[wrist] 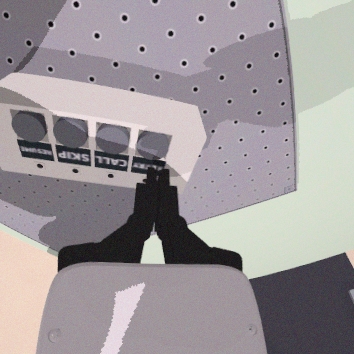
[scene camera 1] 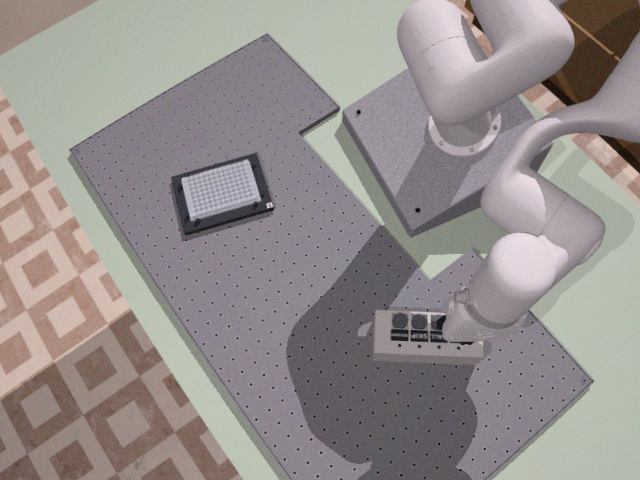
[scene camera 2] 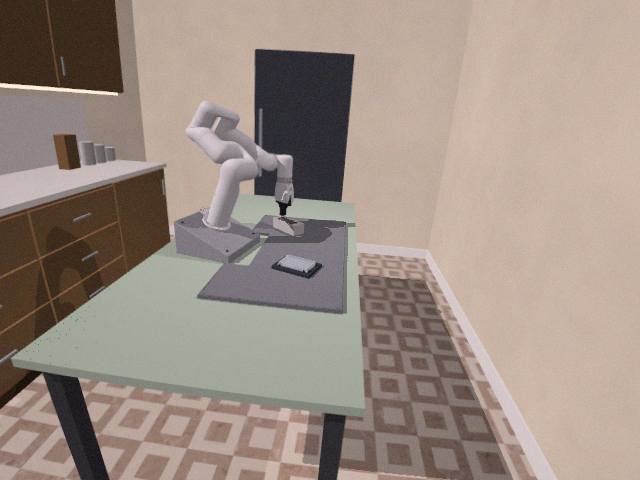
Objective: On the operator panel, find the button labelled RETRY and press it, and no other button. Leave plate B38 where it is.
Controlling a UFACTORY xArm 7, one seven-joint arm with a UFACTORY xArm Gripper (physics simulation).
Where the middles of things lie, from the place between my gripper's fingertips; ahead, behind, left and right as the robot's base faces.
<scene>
I see my gripper 2 cm to the left of the retry button [wrist: 152,145], 2 cm above it and 1 cm past it. From my hand the other things lie so: call button [wrist: 111,138] (4 cm to the right, 2 cm below, 1 cm ahead); then operator panel [scene camera 1: 391,344] (4 cm to the right, 4 cm below, 4 cm ahead); then skip button [wrist: 72,132] (6 cm to the right, 3 cm ahead, 2 cm below).
</scene>
